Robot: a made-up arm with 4 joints.
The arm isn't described. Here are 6 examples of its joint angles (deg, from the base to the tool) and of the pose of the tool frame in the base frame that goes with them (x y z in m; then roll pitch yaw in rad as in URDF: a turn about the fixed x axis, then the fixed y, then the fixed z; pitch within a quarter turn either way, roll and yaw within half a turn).
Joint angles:
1: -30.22 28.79 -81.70 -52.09
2: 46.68 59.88 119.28 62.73
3: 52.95 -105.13 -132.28 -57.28
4: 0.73 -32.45 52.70 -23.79
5: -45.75 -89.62 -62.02 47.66
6: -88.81 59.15 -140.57 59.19
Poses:
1: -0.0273 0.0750 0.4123 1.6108 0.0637 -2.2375
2: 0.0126 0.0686 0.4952 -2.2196 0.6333 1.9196
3: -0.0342 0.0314 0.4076 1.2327 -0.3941 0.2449
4: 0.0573 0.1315 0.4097 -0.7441 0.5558 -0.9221
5: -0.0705 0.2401 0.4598 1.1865 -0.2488 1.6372
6: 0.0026 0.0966 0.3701 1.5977 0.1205 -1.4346
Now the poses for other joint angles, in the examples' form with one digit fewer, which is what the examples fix.
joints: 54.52 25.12 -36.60 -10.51
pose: 0.032 0.066 0.527 0.561 -0.896 -0.781
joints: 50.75 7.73 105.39 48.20
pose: 0.016 0.078 0.442 -1.197 0.439 -3.050
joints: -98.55 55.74 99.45 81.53
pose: 0.017 0.134 0.417 -0.054 -1.239 -0.802
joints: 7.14 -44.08 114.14 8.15
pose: 0.006 0.118 0.388 -1.919 -0.069 -1.929
